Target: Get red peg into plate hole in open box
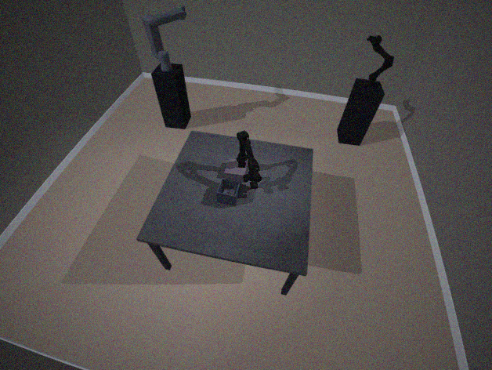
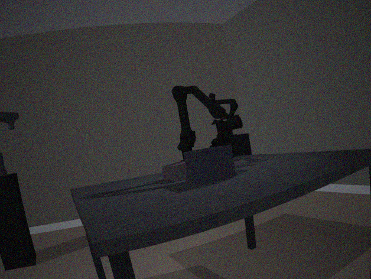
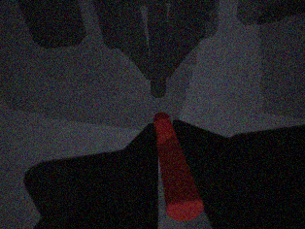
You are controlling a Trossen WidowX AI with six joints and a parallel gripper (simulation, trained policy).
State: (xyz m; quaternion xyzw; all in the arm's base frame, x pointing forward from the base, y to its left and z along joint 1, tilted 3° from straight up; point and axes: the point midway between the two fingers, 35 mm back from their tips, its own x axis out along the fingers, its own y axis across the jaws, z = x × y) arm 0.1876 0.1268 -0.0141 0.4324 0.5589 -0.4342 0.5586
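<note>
The plate lies 120 mm ahead of my gripper tip and 190 mm to the right of it. Also, from my gripper tip: red peg: 20 mm above.
</note>
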